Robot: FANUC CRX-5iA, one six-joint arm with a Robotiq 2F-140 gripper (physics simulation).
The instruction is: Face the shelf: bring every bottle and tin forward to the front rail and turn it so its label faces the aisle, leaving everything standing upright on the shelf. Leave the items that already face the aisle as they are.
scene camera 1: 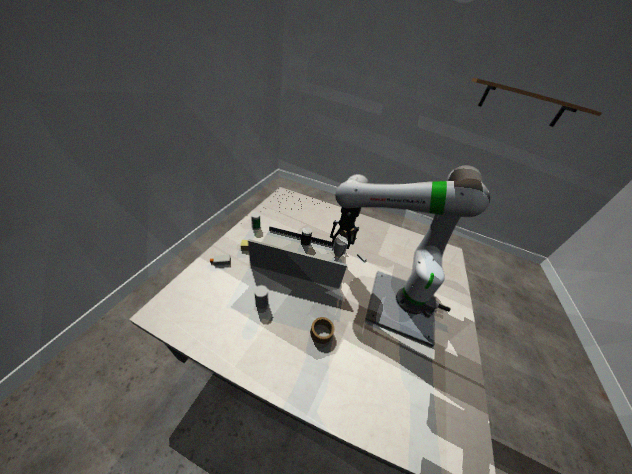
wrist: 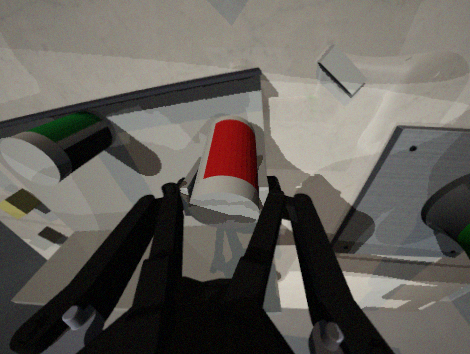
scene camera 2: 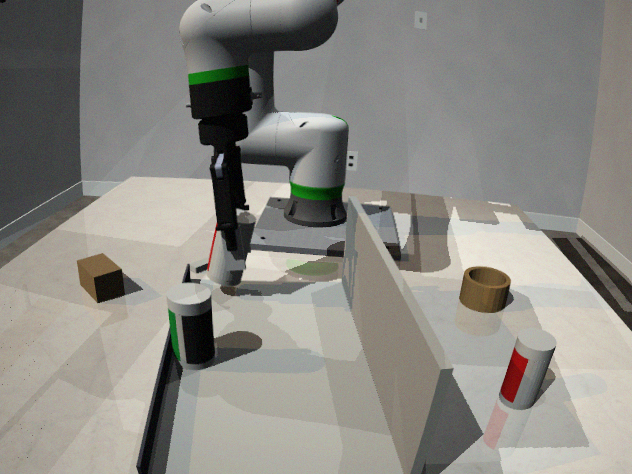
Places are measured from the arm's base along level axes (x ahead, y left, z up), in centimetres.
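Pixels of known places: gripper, fingertip midpoint: (scene camera 1: 338, 251) (scene camera 2: 239, 260); arm's base at its link origin: (scene camera 1: 410, 300) (wrist: 466, 201) (scene camera 2: 314, 216).
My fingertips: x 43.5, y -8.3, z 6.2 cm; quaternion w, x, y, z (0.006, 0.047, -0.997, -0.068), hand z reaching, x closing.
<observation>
For each thing: its middle in the pictures, then the offset to it from my fingertips. "*": a spot on its surface instead.
- grey tin with a red label, body centre: (wrist: 228, 167) (scene camera 2: 230, 247) (scene camera 1: 340, 246) dy -1.5, dx +0.1, dz +2.2 cm
- black label at a spot on its surface: (scene camera 2: 191, 329) * dy -0.8, dx +23.3, dz +0.6 cm
- red-labelled tin at the middle of its body: (scene camera 2: 527, 369) (scene camera 1: 261, 297) dy +42.9, dx +21.4, dz -3.1 cm
- brown ring-shaped cup at the middle of its body: (scene camera 2: 485, 288) (scene camera 1: 322, 330) dy +43.2, dx -8.6, dz -5.5 cm
- brown box at the middle of its body: (scene camera 2: 100, 277) dy -26.7, dx +1.9, dz -5.5 cm
- green tin at the middle of its body: (scene camera 1: 256, 221) dy -1.0, dx +54.6, dz -3.2 cm
- yellow block at the middle of its body: (wrist: 19, 204) (scene camera 1: 245, 245) dy +17.2, dx +49.0, dz -6.1 cm
- small grey block at the middle of its body: (wrist: 342, 70) (scene camera 2: 203, 264) (scene camera 1: 361, 257) dy -10.3, dx -12.9, dz -7.4 cm
My gripper (scene camera 1: 345, 233) (scene camera 2: 230, 244) (wrist: 231, 167) is shut on a grey tin with a red label (scene camera 1: 339, 245) (scene camera 2: 227, 269) (wrist: 230, 158). It holds the tin slightly tilted, low over the shelf floor near the end of the dark front rail (scene camera 1: 286, 231) (scene camera 2: 154, 400) (wrist: 163, 91). In scene camera 2 the red label shows as a thin strip on the rail side. A tin with a green and black label (scene camera 1: 307, 233) (scene camera 2: 191, 329) (wrist: 79, 140) stands upright against the rail. The grey back panel (scene camera 1: 295, 265) (scene camera 2: 389, 329) stands behind them.
Behind the panel stand another red-labelled tin (scene camera 1: 261, 293) (scene camera 2: 526, 369) and a brown ring-shaped cup (scene camera 1: 323, 328) (scene camera 2: 484, 288). A brown box (scene camera 2: 100, 276), a green tin (scene camera 1: 256, 221), a yellow block (scene camera 1: 244, 244) and a small grey block (scene camera 1: 361, 258) (wrist: 340, 70) lie beyond the rail. The arm's base plate (scene camera 1: 389, 306) (wrist: 384, 197) is nearby.
</observation>
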